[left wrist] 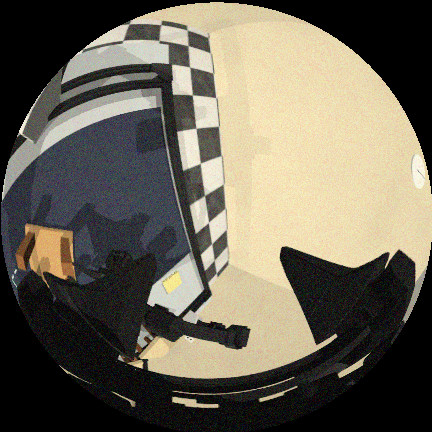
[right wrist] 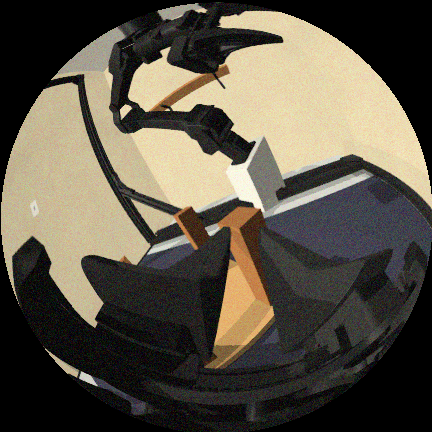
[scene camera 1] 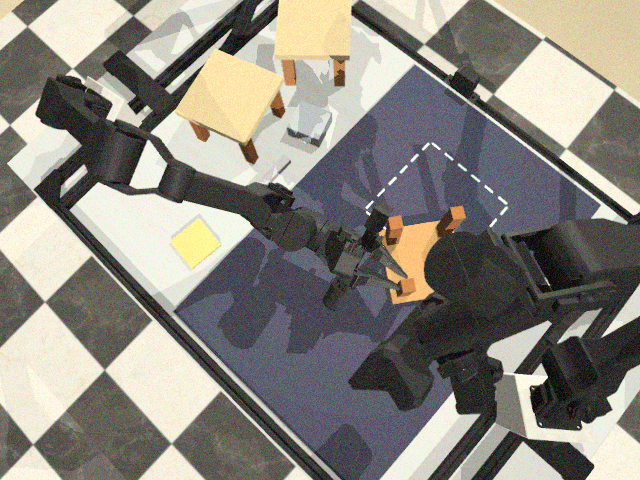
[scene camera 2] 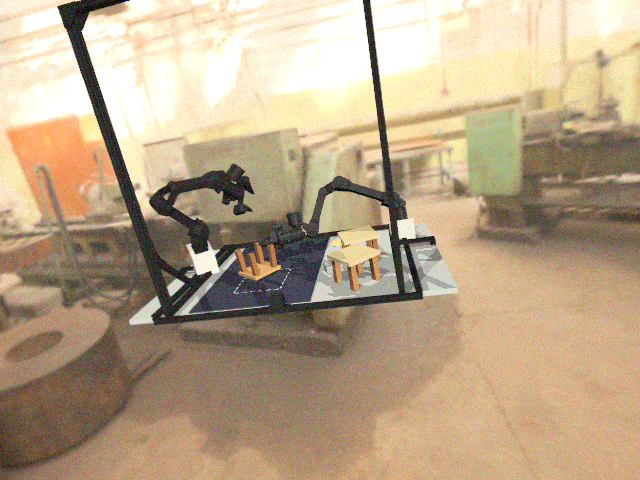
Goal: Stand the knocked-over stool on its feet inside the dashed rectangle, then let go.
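Pixels of known places: left gripper, between the fingertips: (left wrist: pixel 218 257) (scene camera 1: pixel 368 365) (scene camera 2: pixel 252 202); right gripper, between the fingertips: (left wrist: pixel 69 268) (right wrist: pixel 243 233) (scene camera 1: pixel 404 283) (scene camera 2: pixel 258 244); left arm's base, origin of its link: (right wrist: pixel 243 153) (scene camera 1: pixel 554 407) (scene camera 2: pixel 199 248); right arm's base, origin of its link: (scene camera 1: pixel 94 110) (scene camera 2: pixel 400 220).
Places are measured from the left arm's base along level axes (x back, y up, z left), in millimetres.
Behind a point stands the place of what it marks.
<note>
The orange-brown stool (scene camera 1: pixel 408 258) @(y -110, x -213, z -231 mm) (scene camera 2: pixel 260 270) @(y -110, x -184, z -257 mm) (left wrist: pixel 49 250) @(y -110, x -186, z -203 mm) (right wrist: pixel 240 310) @(y -110, x -217, z -205 mm) is upside down, seat low at the mat and legs pointing up. It overlaps part of the dashed rectangle (scene camera 1: pixel 507 207) @(y -124, x -27, z -351 mm) (scene camera 2: pixel 235 292) @(y -125, x -32, z -363 mm), covering some of its outline. My right gripper (scene camera 1: pixel 402 283) @(y -21, x -231, z -170 mm) (scene camera 2: pixel 262 241) @(y -21, x -231, z -170 mm) (right wrist: pixel 243 233) @(y -21, x -231, z -170 mm) is shut on one stool leg, near its upper end. Whether the seat is lifted slightly is unclear. My left gripper (scene camera 2: pixel 250 198) @(y 149, x -290, z -39 mm) (left wrist: pixel 218 257) @(y 149, x -290, z -39 mm) is open and empty, high above the table; its arm hides part of the stool in scene camera 1.
Two pale-topped stools (scene camera 1: pixel 230 95) @(y -13, x -561, z -481 mm) (scene camera 1: pixel 312 28) @(y -15, x -428, z -639 mm) (scene camera 2: pixel 354 254) @(y -15, x -420, z -671 mm) (scene camera 2: pixel 360 236) @(y -13, x -548, z -531 mm) stand upright beside the blue mat (scene camera 1: pixel 289 403) @(y -125, x -403, z 44 mm). A grey block (scene camera 1: pixel 310 126) @(y -95, x -419, z -474 mm) lies near them. A yellow square (scene camera 1: pixel 196 242) @(y -120, x -613, z -227 mm) (left wrist: pixel 172 282) @(y -120, x -613, z -226 mm) lies on the white table part. Black frame bars edge the table.
</note>
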